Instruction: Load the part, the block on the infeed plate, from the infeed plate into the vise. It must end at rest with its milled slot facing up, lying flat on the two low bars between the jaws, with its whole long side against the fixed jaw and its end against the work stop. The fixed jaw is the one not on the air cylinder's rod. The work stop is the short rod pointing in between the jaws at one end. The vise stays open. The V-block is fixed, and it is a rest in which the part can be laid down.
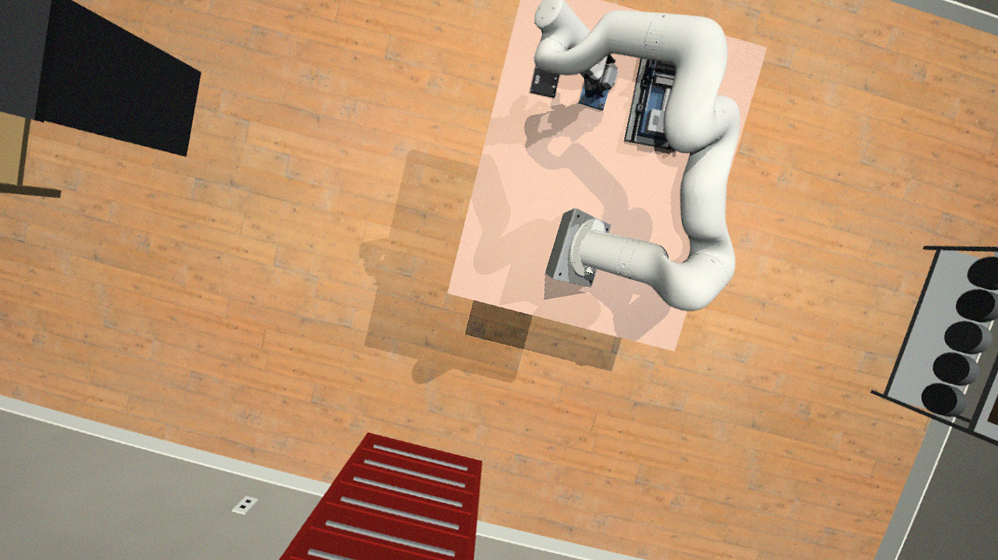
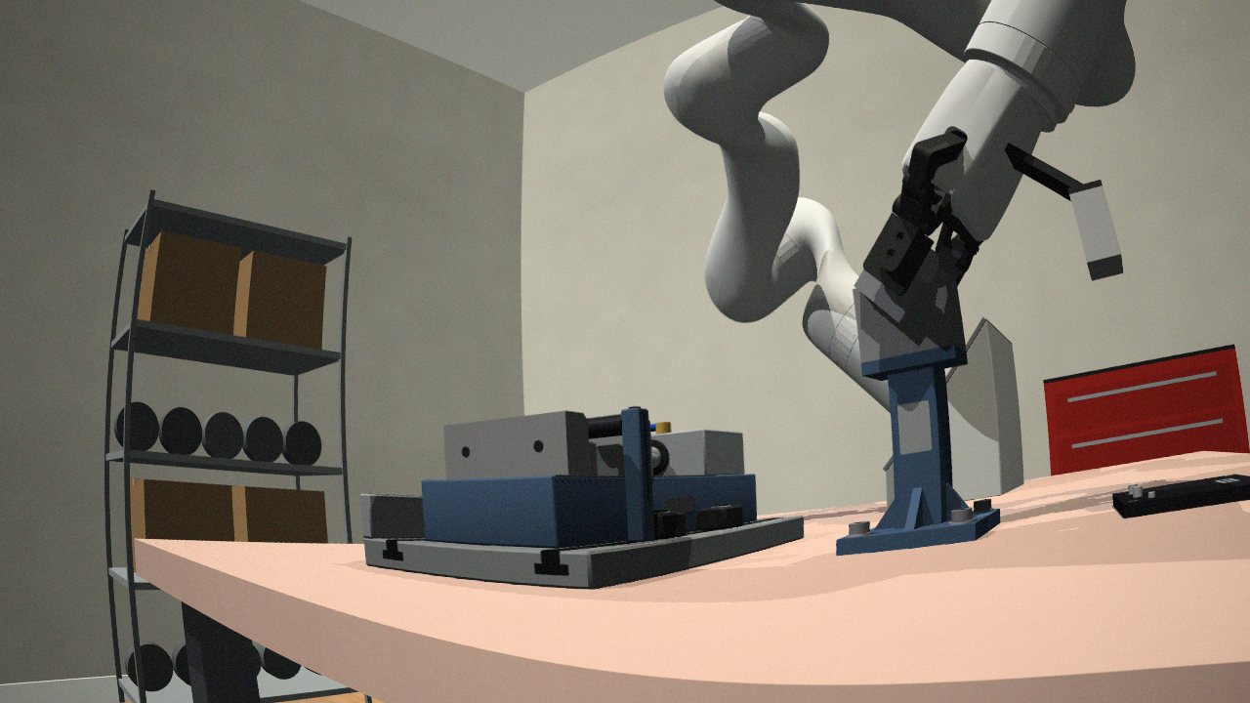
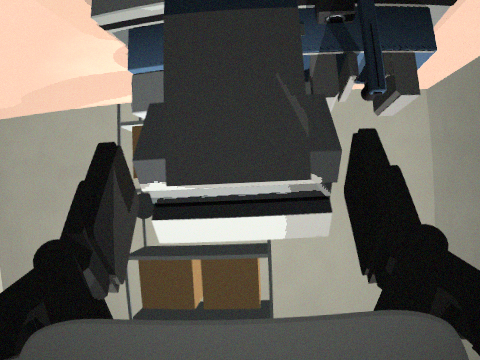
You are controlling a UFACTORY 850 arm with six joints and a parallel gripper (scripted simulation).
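Now: hand right at the part. Also, from my hand: cylinder rod 10 mm ahead, 230 mm to the right, 90 mm below; black infeed plate 170 mm to the left, 160 mm below; work stop rod 100 mm ahead, 180 mm to the right, 70 mm below.
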